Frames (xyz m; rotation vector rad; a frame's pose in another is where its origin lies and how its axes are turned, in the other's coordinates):
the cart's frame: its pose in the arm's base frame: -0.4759 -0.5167 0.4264 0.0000 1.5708 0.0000
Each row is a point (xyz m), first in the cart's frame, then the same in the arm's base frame.
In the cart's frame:
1: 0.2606 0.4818 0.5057
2: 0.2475 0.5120 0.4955
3: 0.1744 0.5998 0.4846
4: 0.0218 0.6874 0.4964
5: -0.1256 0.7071 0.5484
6: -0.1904 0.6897 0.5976
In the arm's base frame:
1: 0.0298 -0.0349 0.1658
2: 0.0196 -0.0047 0.1789
3: 0.0087 0.0831 0.2520
4: 0.0205 0.1707 0.4046
5: 0.0725 0.1904 0.5520
6: 0.1217 0.1730 0.6168

